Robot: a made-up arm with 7 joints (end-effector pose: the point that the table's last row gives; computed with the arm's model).
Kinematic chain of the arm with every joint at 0, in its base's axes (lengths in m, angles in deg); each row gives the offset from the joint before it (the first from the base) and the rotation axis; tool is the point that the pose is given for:
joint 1: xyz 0 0.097 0 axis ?
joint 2: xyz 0 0.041 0 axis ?
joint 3: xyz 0 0 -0.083 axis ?
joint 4: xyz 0 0 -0.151 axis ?
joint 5: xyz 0 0 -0.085 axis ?
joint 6: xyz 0 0 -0.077 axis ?
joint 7: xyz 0 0 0 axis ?
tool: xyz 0 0 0
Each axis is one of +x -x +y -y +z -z.
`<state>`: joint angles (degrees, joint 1 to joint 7).
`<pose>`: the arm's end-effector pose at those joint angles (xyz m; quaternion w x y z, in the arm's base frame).
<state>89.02 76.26 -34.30 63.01 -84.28 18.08 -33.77</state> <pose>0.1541 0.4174 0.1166 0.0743 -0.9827 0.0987 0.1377</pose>
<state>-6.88 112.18 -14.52 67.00 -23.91 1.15 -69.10</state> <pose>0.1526 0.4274 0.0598 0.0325 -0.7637 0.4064 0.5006</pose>
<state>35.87 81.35 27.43 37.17 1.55 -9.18 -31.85</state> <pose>0.0763 0.5037 0.0428 0.2576 0.7389 -0.5505 0.2908</pose>
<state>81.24 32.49 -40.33 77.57 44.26 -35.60 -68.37</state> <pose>0.2969 0.1961 0.0763 0.1304 -0.0708 -0.9007 0.4084</pose>
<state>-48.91 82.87 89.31 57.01 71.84 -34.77 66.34</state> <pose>0.0725 0.4746 0.0611 0.3296 0.1869 -0.8472 -0.3723</pose>
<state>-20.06 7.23 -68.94 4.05 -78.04 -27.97 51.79</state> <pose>-0.1312 0.1772 -0.3713 0.0937 -0.4581 0.3911 -0.7927</pose>
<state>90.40 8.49 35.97 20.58 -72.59 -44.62 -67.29</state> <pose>0.3762 0.2280 0.0487 0.0536 0.4199 -0.8493 0.3154</pose>
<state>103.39 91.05 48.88 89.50 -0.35 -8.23 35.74</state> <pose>-0.1476 0.3711 0.0744 0.1910 -0.7303 0.6426 -0.1317</pose>
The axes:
joint 1: -y
joint 2: +x
joint 3: +z
joint 4: -y
joint 5: +z
joint 6: +y
joint 7: -x

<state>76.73 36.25 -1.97 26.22 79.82 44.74 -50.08</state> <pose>0.3156 0.3603 -0.0009 0.7547 -0.1050 -0.3548 0.5418</pose>
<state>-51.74 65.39 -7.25 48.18 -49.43 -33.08 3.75</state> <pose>-0.0486 0.4426 -0.1908 0.6035 0.0073 0.0376 -0.7964</pose>
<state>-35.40 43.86 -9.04 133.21 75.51 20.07 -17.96</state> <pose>0.0362 0.2099 -0.1504 0.8684 -0.3199 -0.3729 0.0676</pose>
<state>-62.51 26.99 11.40 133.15 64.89 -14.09 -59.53</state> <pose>-0.0345 0.2147 -0.1486 0.7344 0.1569 -0.4141 0.5144</pose>
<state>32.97 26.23 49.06 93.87 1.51 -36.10 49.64</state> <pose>0.1684 0.3461 -0.0650 0.2112 0.3765 -0.8620 -0.2657</pose>
